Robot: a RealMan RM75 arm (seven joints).
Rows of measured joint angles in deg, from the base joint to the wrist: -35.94, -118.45, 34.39, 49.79, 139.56, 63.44, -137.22; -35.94, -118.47, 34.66, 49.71, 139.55, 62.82, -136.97; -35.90, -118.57, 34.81, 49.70, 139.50, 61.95, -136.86; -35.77, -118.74, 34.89, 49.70, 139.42, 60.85, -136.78; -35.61, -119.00, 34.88, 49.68, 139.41, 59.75, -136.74; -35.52, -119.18, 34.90, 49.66, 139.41, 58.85, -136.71; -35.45, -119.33, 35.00, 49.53, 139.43, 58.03, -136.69; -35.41, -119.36, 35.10, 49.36, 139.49, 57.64, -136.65; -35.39, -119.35, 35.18, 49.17, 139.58, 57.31, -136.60; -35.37, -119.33, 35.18, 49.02, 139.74, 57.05, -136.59; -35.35, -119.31, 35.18, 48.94, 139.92, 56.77, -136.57; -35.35, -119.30, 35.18, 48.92, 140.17, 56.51, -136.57; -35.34, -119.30, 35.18, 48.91, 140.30, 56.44, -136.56; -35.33, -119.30, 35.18, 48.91, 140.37, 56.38, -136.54; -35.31, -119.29, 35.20, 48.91, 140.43, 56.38, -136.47
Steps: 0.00, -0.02, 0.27, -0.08, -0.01, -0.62, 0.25; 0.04, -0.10, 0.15, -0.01, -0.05, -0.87, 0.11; 0.13, -0.17, 0.08, 0.00, -0.08, -1.10, 0.08; 0.16, -0.26, -0.01, -0.02, -0.01, -1.10, 0.04; 0.09, -0.18, 0.02, -0.02, 0.00, -0.90, 0.03; 0.07, -0.15, 0.10, -0.13, 0.02, -0.82, 0.02; 0.04, -0.03, 0.10, -0.17, 0.06, -0.39, 0.04; 0.02, 0.01, 0.08, -0.19, 0.09, -0.33, 0.05; 0.02, 0.02, 0.00, -0.15, 0.16, -0.26, 0.01; 0.02, 0.02, 0.00, -0.08, 0.18, -0.28, 0.02; 0.00, 0.01, 0.00, -0.02, 0.25, -0.26, 0.00; 0.01, 0.00, 0.00, -0.01, 0.13, -0.07, 0.01; 0.01, 0.00, 0.00, 0.00, 0.07, -0.06, 0.02; 0.02, 0.01, 0.02, 0.00, 0.06, 0.00, 0.07
